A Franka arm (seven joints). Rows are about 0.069 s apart.
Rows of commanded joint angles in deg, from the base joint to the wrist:
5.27, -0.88, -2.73, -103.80, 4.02, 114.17, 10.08
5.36, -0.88, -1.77, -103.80, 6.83, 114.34, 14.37
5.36, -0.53, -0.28, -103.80, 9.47, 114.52, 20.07
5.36, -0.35, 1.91, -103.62, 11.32, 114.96, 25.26
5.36, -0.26, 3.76, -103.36, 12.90, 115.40, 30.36
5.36, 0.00, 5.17, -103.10, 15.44, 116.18, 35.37
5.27, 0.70, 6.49, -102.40, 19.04, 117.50, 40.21
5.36, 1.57, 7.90, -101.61, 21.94, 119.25, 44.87
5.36, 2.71, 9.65, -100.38, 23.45, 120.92, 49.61
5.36, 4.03, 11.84, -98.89, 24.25, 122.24, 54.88
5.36, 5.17, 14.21, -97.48, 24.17, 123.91, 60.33
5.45, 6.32, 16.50, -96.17, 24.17, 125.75, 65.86
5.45, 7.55, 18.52, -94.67, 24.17, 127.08, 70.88
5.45, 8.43, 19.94, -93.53, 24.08, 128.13, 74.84
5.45, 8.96, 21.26, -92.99, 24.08, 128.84, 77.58
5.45, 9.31, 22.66, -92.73, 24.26, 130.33, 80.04
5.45, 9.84, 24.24, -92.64, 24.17, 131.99, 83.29
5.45, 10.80, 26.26, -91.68, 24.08, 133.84, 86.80
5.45, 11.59, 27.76, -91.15, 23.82, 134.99, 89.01
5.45, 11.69, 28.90, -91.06, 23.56, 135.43, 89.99
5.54, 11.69, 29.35, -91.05, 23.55, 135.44, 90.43
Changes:
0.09, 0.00, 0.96, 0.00, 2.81, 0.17, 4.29
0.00, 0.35, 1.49, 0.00, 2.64, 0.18, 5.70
0.00, 0.18, 2.19, 0.18, 1.85, 0.44, 5.19
0.00, 0.09, 1.85, 0.26, 1.58, 0.44, 5.10
0.00, 0.26, 1.41, 0.26, 2.54, 0.78, 5.01
-0.09, 0.70, 1.32, 0.70, 3.60, 1.32, 4.84
0.09, 0.87, 1.41, 0.79, 2.90, 1.75, 4.66
0.00, 1.14, 1.75, 1.23, 1.51, 1.67, 4.74
0.00, 1.32, 2.19, 1.49, 0.80, 1.32, 5.27
0.00, 1.14, 2.37, 1.41, -0.08, 1.67, 5.45
0.09, 1.15, 2.29, 1.31, 0.00, 1.84, 5.53
0.00, 1.23, 2.02, 1.50, 0.00, 1.33, 5.02
0.00, 0.88, 1.42, 1.14, -0.09, 1.05, 3.96
0.00, 0.53, 1.32, 0.54, 0.00, 0.71, 2.74
0.00, 0.35, 1.40, 0.26, 0.18, 1.49, 2.46
0.00, 0.53, 1.58, 0.09, -0.09, 1.66, 3.25
0.00, 0.96, 2.02, 0.96, -0.09, 1.85, 3.51
0.00, 0.79, 1.50, 0.53, -0.26, 1.15, 2.21
0.00, 0.10, 1.14, 0.09, -0.26, 0.44, 0.98
0.09, 0.00, 0.45, 0.01, -0.01, 0.01, 0.44

